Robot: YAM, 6 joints.
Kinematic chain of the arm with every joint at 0, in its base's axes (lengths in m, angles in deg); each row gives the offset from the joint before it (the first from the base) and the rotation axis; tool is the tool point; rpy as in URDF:
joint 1: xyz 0 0 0.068 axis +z
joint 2: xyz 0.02 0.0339 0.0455 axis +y
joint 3: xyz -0.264 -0.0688 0 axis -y
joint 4: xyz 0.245 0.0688 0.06 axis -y
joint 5: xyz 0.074 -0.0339 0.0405 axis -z
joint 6: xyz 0.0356 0 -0.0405 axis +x
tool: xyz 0 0 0 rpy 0 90 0
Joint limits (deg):
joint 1: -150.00..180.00
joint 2: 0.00..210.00
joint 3: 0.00..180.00
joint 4: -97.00..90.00
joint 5: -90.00..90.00
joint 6: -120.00..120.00
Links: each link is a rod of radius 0.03 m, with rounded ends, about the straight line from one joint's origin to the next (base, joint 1, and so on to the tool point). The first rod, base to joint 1, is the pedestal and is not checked.
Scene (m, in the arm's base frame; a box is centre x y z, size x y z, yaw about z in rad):
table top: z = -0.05
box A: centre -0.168 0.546 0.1 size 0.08 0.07 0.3 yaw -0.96
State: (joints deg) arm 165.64 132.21 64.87 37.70 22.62 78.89
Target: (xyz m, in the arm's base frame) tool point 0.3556 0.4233 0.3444
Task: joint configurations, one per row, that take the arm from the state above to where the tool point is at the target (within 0.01 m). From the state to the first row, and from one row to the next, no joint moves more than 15 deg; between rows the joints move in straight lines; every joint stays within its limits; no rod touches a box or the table.
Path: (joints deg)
1: 152.87 129.69 71.46 41.64 21.30 81.75
2: 140.09 127.17 78.05 45.58 19.98 84.62
3: 127.32 124.66 84.65 49.53 18.67 87.48
4: 114.54 122.14 91.24 53.47 17.35 90.34
5: 101.77 119.62 97.83 57.41 16.03 93.21
6: 89.17 123.13 103.21 52.46 17.64 89.63
7: 76.57 126.64 108.60 47.51 19.26 86.05
8: 63.98 130.15 113.98 42.56 20.88 82.47
9: 51.38 133.66 119.37 37.61 22.49 78.89

